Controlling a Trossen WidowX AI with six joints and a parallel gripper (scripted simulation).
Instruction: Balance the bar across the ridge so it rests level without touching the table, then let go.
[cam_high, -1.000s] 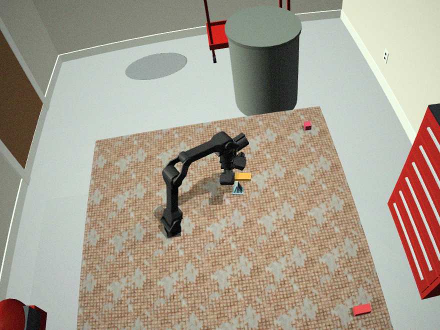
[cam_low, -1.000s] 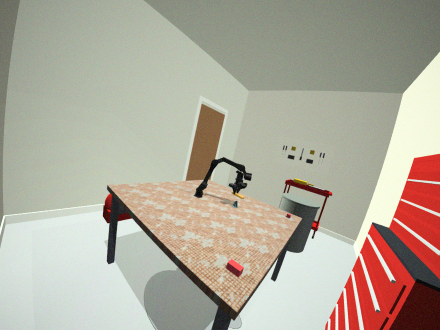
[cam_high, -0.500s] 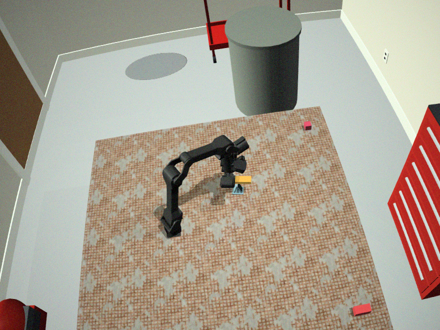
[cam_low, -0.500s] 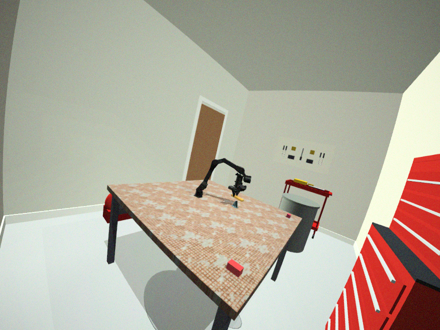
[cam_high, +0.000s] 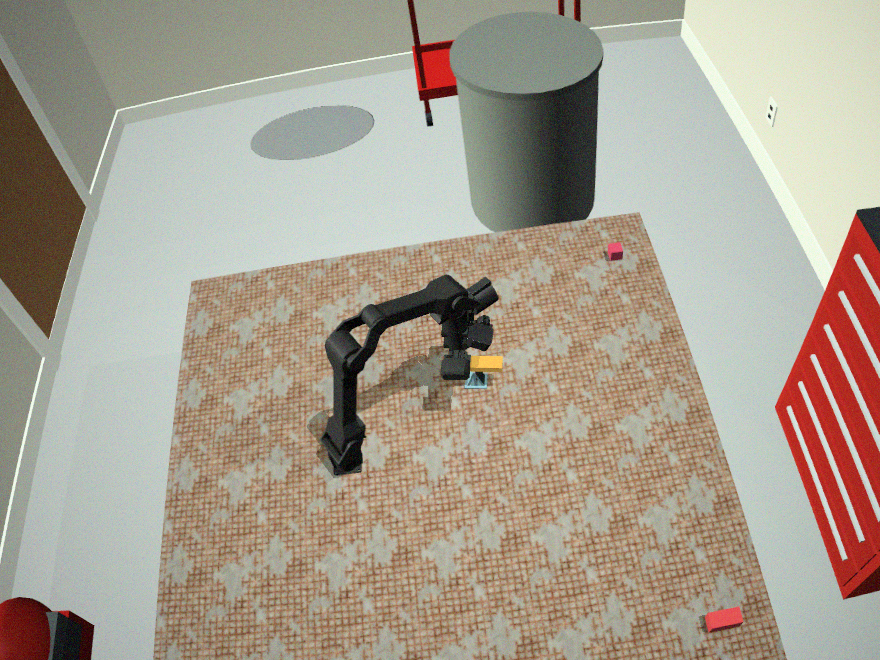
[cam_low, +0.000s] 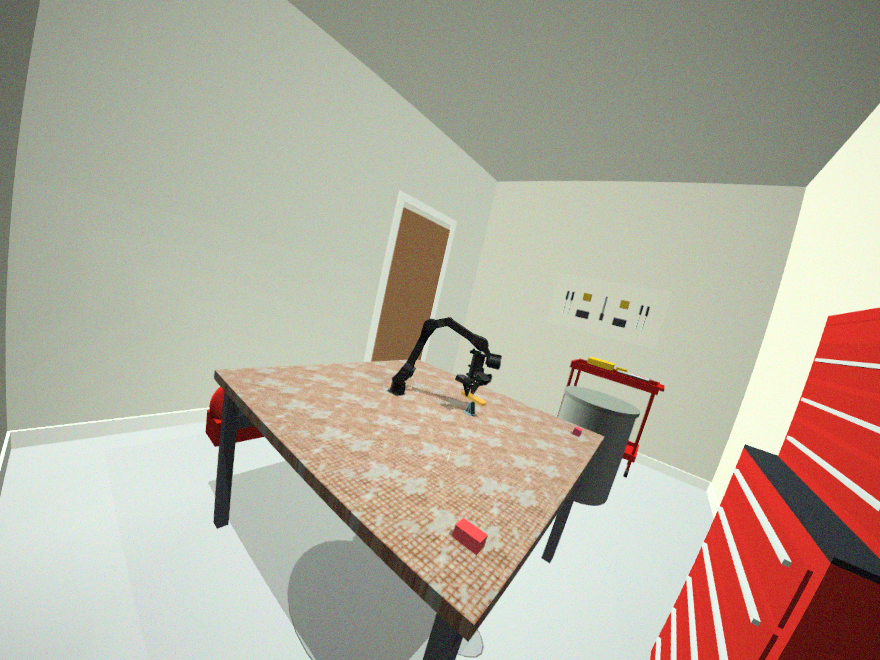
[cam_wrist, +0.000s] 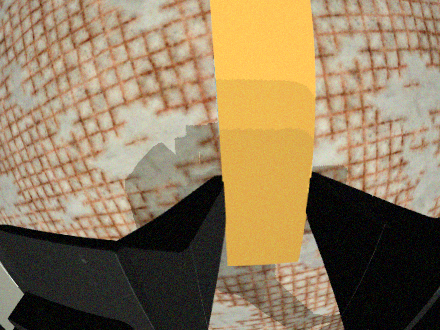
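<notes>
My gripper tip is now 30 mm short of the bar and 10 mm to the left of it. Round my gripper tip: blue-grey wedge: 40 mm below, 30 mm ahead; then red cube: 450 mm ahead, 330 mm to the left, 60 mm below.
</notes>
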